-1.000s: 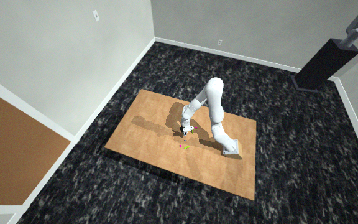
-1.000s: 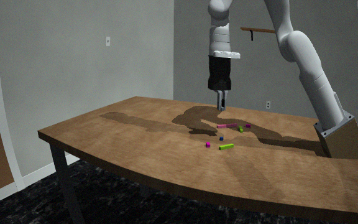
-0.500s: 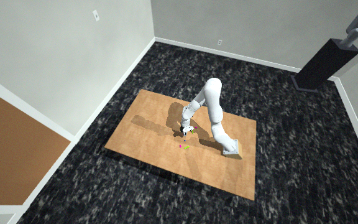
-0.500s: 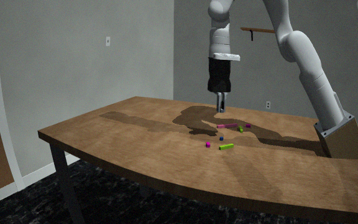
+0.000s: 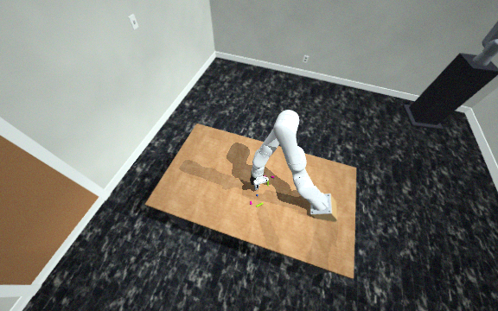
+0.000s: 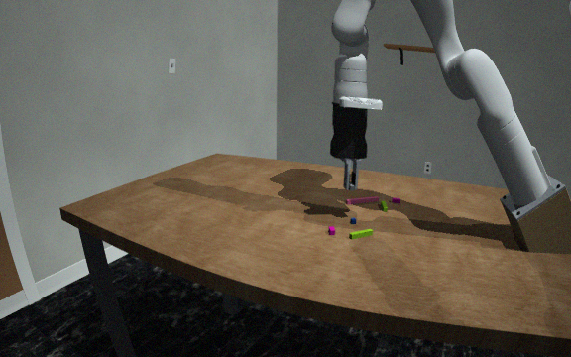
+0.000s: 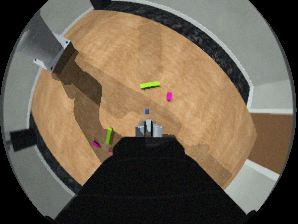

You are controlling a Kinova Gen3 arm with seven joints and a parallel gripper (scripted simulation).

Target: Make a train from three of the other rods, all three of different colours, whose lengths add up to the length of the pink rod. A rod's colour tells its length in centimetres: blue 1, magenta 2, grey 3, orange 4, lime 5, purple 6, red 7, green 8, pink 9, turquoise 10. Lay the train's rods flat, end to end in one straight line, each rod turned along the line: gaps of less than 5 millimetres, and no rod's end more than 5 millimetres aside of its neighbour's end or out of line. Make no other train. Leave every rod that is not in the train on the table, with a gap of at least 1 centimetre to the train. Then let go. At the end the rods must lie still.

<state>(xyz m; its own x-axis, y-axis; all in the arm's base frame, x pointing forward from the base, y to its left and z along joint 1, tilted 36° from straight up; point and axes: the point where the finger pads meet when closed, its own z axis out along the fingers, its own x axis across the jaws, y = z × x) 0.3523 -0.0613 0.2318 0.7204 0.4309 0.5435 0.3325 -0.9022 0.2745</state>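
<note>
Right now the blue rod is 80 mm below my hand, 20 mm to the left of it and 10 mm behind it. The rest, counted from my hand: pink rod (120 mm to the right, 80 mm below, 20 mm behind); grey rod (10 mm below).
</note>
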